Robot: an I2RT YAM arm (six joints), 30 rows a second.
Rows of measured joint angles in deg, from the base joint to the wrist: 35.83 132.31 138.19 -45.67 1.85 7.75; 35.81 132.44 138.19 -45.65 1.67 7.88; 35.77 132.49 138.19 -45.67 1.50 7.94; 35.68 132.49 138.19 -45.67 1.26 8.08; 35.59 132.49 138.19 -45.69 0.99 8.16; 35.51 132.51 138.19 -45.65 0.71 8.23; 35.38 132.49 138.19 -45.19 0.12 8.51; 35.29 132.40 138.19 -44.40 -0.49 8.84; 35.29 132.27 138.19 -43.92 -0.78 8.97; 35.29 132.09 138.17 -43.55 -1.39 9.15; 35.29 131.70 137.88 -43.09 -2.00 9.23; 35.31 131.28 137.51 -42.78 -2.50 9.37
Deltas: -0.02 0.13 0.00 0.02 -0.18 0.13; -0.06 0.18 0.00 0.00 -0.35 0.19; -0.15 0.18 0.00 0.00 -0.59 0.33; -0.24 0.18 0.00 -0.02 -0.86 0.41; -0.32 0.20 0.00 0.02 -1.14 0.48; -0.45 0.18 0.00 0.48 -1.73 0.76; -0.54 0.09 0.00 1.27 -2.34 1.09; -0.54 -0.04 0.00 1.75 -2.63 1.22; -0.54 -0.22 -0.02 2.12 -3.24 1.40; -0.54 -0.61 -0.31 2.58 -3.85 1.48; -0.52 -1.03 -0.68 2.89 -4.35 1.62
